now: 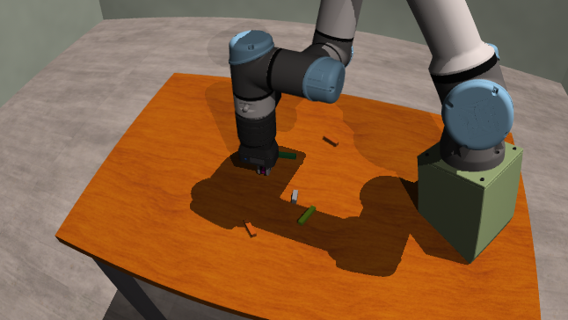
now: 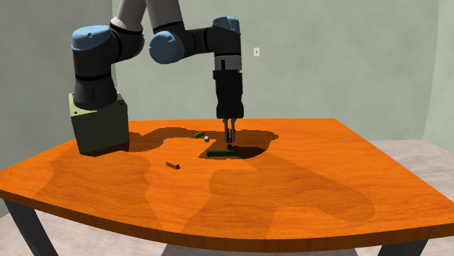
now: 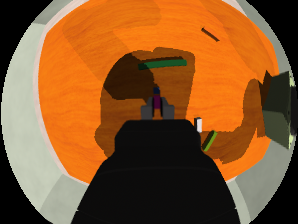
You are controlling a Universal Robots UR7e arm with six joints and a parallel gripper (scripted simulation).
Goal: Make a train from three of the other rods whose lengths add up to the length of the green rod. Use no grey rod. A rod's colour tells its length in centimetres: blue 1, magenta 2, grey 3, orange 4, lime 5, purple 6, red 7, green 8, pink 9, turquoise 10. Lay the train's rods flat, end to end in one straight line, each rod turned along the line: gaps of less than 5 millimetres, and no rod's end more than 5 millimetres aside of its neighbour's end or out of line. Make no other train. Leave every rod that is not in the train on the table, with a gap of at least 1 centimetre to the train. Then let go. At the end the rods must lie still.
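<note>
My gripper is now 10 mm above the magenta rod. From my hand the other things lie so: green rod: 10 mm behind, 60 mm to the right, 30 mm below; then blue rod: 20 mm to the right, 30 mm below; then grey rod: 80 mm behind, 50 mm to the left, 30 mm below.
</note>
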